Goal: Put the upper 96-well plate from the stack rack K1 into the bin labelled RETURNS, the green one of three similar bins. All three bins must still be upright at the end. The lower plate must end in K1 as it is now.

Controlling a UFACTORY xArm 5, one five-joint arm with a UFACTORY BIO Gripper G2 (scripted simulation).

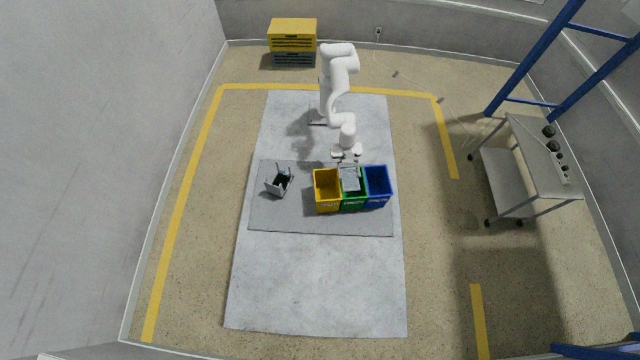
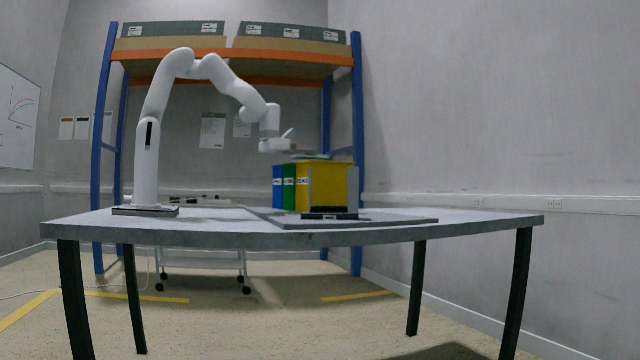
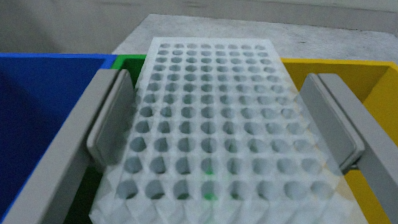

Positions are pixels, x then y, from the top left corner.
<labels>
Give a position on a yellow bin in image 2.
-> At 329,178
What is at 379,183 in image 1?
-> A blue bin.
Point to a yellow bin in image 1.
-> At 327,186
</labels>
